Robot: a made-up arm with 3 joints. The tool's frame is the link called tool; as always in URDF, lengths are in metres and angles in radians. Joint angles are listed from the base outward. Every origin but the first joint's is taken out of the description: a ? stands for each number. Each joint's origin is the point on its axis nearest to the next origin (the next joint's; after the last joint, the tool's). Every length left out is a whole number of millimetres.
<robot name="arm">
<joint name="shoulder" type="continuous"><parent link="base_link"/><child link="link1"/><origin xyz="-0.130 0.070 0.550" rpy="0.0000 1.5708 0.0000"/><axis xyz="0 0 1"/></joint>
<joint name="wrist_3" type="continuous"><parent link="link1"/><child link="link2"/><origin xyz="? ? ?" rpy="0.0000 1.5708 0.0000"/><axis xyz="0 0 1"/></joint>
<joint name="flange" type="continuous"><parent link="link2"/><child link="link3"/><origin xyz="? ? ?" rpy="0.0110 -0.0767 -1.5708"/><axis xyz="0 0 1"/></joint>
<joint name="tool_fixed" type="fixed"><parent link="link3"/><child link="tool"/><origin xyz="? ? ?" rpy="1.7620 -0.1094 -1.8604"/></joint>
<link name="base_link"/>
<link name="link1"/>
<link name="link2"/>
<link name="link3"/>
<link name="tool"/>
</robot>
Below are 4 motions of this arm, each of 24 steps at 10 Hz.
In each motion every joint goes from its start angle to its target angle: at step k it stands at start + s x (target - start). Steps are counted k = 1, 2, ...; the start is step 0. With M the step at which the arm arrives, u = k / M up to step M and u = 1 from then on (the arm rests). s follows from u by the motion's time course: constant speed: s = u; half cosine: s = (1 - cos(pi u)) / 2; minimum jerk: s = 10 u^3 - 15 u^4 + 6 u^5.
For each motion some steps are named. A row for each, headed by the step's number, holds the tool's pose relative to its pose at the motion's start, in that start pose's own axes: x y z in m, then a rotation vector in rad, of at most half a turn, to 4 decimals.
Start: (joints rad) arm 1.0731 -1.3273 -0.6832
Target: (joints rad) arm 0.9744 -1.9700 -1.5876
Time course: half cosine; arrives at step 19
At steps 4, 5, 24:
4: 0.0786 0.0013 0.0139 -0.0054 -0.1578 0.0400
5: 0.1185 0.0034 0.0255 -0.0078 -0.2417 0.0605
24: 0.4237 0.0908 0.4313 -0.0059 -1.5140 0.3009

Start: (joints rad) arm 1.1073 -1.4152 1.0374
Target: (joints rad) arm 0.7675 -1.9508 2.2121
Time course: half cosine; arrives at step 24
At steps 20, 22, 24:
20: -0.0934 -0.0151 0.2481 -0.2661 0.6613 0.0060
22: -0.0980 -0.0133 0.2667 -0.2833 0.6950 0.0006
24: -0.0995 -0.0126 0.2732 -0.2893 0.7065 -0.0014

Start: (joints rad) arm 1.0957 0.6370 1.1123
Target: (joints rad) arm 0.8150 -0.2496 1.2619
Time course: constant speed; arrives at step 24
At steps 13, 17, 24:
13: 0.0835 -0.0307 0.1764 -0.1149 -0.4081 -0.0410
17: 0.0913 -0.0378 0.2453 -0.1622 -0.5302 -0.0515
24: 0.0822 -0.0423 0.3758 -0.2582 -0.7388 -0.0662

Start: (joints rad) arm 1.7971 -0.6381 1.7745
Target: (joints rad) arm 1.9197 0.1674 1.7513
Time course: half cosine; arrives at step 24
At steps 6, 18, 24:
6: -0.0414 0.0076 -0.0414 0.0323 0.1110 -0.0092
18: -0.2777 0.0551 -0.1487 0.1640 0.6543 -0.0389
24: -0.3291 0.0646 -0.1502 0.1857 0.7682 -0.0426

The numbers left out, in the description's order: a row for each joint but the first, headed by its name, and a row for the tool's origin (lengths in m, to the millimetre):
wrist_3: -0.655 0.050 0.000
flange: 0.000 -0.163 0.000
tool: 0.368 -0.250 0.000

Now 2 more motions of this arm.
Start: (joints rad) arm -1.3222 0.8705 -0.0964
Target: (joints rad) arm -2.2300 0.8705 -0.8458
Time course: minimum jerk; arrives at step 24
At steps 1, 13, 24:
1: 0.0000 -0.0002 0.0005 -0.0006 -0.0005 -0.0002
13: -0.0248 -0.0503 0.4669 -0.5562 -0.4183 -0.0610
24: -0.0680 0.1045 0.8080 -1.0012 -0.6578 0.0244

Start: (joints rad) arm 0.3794 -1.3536 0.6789
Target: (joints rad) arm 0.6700 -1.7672 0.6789
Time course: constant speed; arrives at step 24
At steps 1, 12, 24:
1: 0.0038 0.0006 -0.0010 0.0045 -0.0200 -0.0050
12: 0.0401 0.0006 0.0007 0.0422 -0.2398 -0.0672
24: 0.0615 -0.0134 0.0265 0.0582 -0.4780 -0.1498

